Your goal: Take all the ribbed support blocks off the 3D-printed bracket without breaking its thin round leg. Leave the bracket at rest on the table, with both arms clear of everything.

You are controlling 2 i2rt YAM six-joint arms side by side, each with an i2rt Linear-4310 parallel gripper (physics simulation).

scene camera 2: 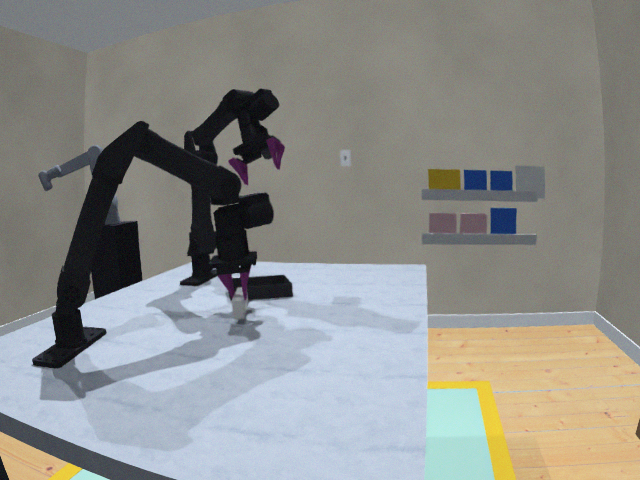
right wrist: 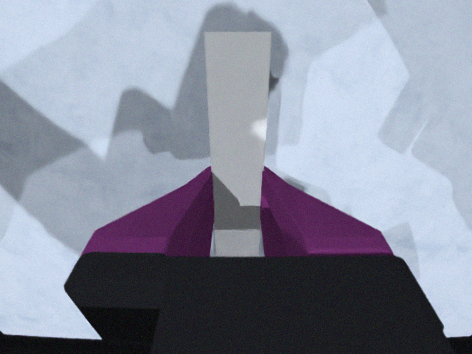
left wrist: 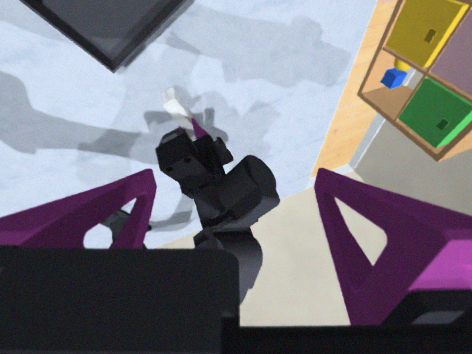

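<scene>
The pale grey bracket (scene camera 2: 238, 308) (left wrist: 176, 108) (right wrist: 237, 95) shows as a long, smooth-faced piece near the middle of the table. My right gripper (scene camera 2: 238, 298) (left wrist: 187, 122) (right wrist: 237, 176) points down and is shut on it, one finger on each side. Its lower end is at or slightly above the table; I cannot tell which. A small dark patch shows beside its right edge in the right wrist view, too unclear to name. The thin round leg and ribbed support blocks cannot be made out. My left gripper (scene camera 2: 263, 176) is wide open, empty and high above the table, away from the bracket.
A black tray (scene camera 2: 271, 290) (left wrist: 114, 67) stands on the table (scene camera 2: 351, 387) behind the bracket. My right arm reaches over the table beneath the left gripper's view. Wall shelves (scene camera 2: 478, 195) with coloured boxes are far off. A grey arm stands on a black pedestal (scene camera 2: 116, 258) beyond the table.
</scene>
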